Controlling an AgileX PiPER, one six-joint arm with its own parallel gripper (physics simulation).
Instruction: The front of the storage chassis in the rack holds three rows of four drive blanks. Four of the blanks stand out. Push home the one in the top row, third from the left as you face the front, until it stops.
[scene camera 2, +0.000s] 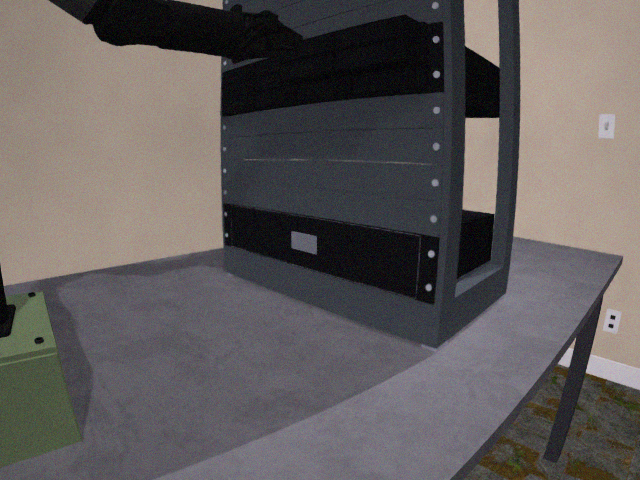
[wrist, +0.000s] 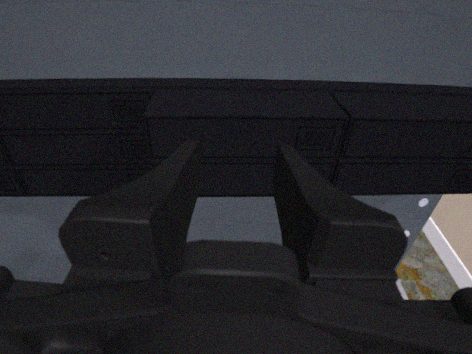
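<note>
The black storage chassis (scene camera 2: 336, 72) (wrist: 75, 86) is mounted high in the rack. In the wrist view, the top-row blank (wrist: 240, 134) third from the left stands out; its top face and left side show past the blank (wrist: 60, 111) to its left. The top-row blank (wrist: 410, 137) on the right also stands out. My gripper (scene camera 2: 295, 41) (wrist: 238, 160) is open, its fingers partly apart with nothing between them. The tips overlap the lower part of the third blank's face in the wrist view; whether they touch it cannot be told. Dark shading hides separate blanks in the scene view.
The grey rack (scene camera 2: 452, 170) stands on the table (scene camera 2: 232, 351). Grey filler panels (scene camera 2: 330, 124) (wrist: 235, 40) lie above and below the chassis. A black unit (scene camera 2: 361, 253) with a light label is low in the rack. A green box (scene camera 2: 36, 397) is at the left front.
</note>
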